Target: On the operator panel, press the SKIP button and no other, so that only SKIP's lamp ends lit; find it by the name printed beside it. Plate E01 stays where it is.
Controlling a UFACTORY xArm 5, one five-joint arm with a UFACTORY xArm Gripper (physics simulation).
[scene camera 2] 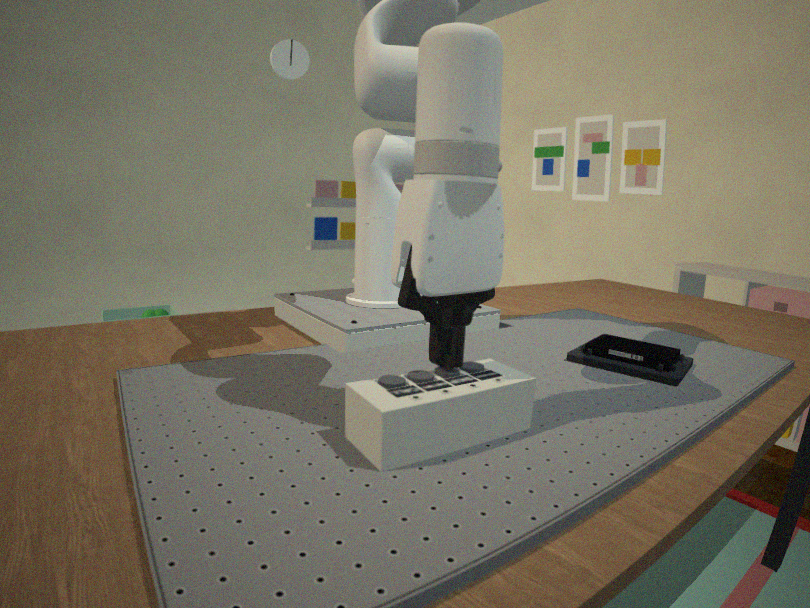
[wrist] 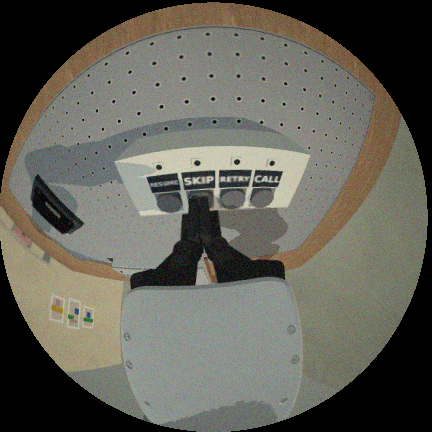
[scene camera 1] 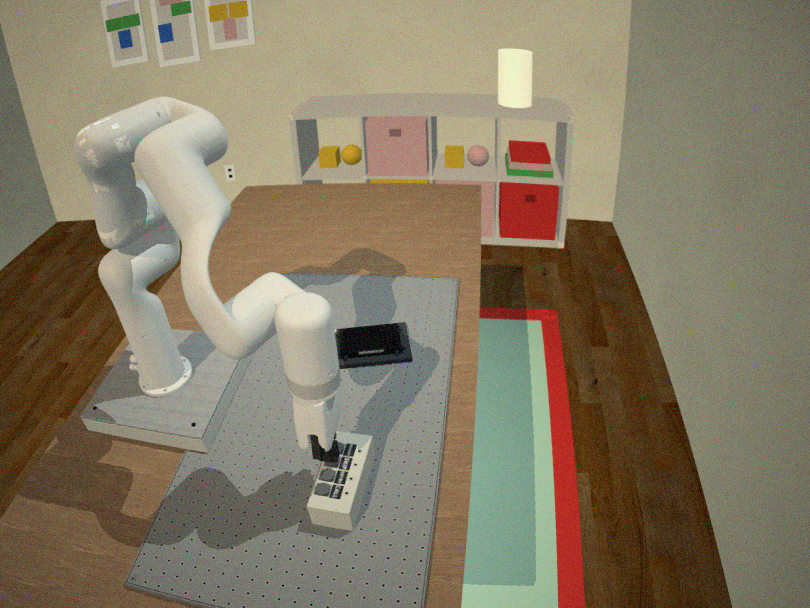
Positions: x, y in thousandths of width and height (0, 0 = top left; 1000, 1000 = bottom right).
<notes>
In view: my gripper (scene camera 2: 550, 600), a black plate (scene camera 2: 791, 581) and an operator panel (scene camera 2: 488, 703).
The black plate shows as well in scene camera 1 (scene camera 1: 475, 558). My gripper shows as well in the wrist view (wrist: 464, 483). The operator panel also shows in the wrist view (wrist: 494, 367) and in scene camera 1 (scene camera 1: 419, 838).
</notes>
